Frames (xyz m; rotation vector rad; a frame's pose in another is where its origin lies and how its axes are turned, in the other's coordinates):
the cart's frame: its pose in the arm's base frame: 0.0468 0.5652 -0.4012 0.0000 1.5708 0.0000
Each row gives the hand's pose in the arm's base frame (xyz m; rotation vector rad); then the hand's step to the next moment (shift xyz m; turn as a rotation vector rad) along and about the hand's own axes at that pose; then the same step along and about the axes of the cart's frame.
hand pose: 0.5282 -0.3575 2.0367 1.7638 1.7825 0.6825
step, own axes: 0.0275 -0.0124 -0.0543 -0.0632 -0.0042 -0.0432
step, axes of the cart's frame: -0.0304 0.0282 -0.0463 -0.0301 -0.0626 -0.0326
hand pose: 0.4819 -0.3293 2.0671 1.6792 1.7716 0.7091
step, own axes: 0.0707 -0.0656 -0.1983 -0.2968 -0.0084 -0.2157
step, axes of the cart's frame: -0.0838 0.0701 -0.1916 -0.1582 -0.2928 -0.1546
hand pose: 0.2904 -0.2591 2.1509 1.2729 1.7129 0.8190
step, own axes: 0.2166 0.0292 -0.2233 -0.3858 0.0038 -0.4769
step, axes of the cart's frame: -0.0732 0.2109 -0.2186 -0.3054 -0.3813 -0.3709
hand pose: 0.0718 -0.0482 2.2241 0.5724 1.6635 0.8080
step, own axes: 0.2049 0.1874 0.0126 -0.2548 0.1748 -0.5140
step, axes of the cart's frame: -0.0113 0.2740 -0.0451 -0.3572 -0.1827 -0.4458
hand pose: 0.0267 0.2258 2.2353 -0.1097 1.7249 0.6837
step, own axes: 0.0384 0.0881 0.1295 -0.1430 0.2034 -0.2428
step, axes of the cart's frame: 0.0159 0.1473 0.0636 -0.2356 0.0066 -0.2554
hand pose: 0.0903 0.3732 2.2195 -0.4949 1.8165 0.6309
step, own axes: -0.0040 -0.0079 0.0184 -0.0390 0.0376 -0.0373
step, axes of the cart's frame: 0.0024 0.0057 0.0194 -0.0535 0.0064 -0.0377
